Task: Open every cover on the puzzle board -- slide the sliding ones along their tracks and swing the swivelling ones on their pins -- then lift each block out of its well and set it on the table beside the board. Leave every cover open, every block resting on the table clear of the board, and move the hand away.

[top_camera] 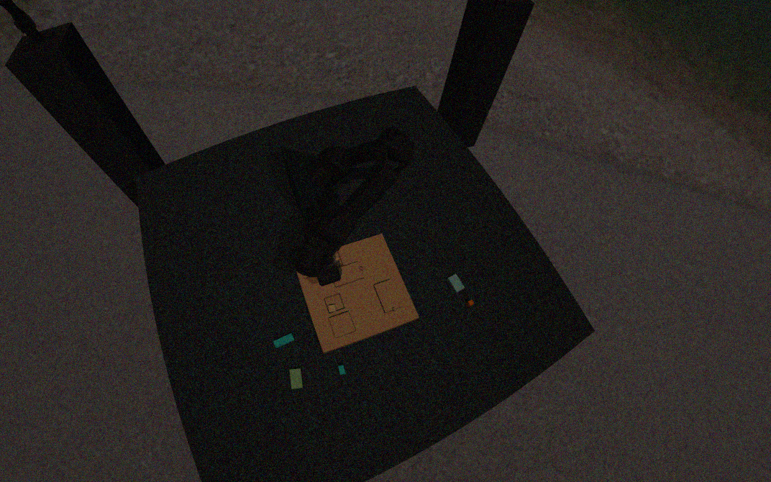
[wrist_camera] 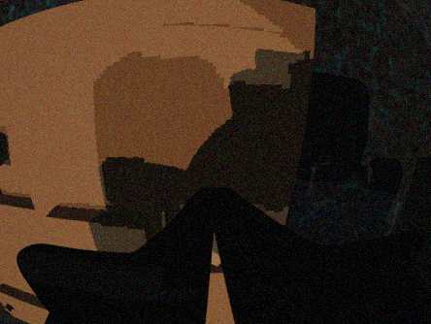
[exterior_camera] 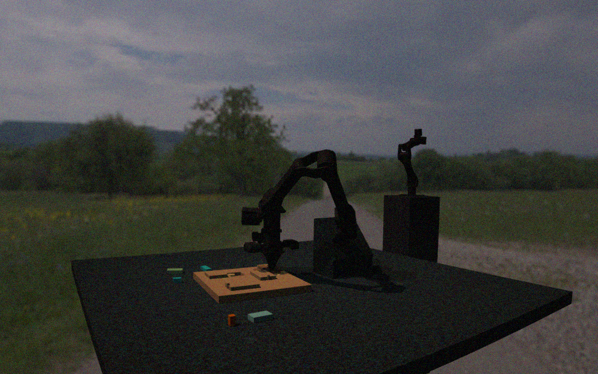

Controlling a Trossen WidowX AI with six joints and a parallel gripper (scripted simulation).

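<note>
Now: gripper tip 90 mm short of the tan puzzle board and 60 mm to the right of it. Round my gripper tip: pale teal block 370 mm to the left, 190 mm ahead, 20 mm below; then green block 300 mm ahead, 170 mm to the right, 20 mm below; then small teal block 320 mm ahead, 40 mm to the right, 20 mm below.
</note>
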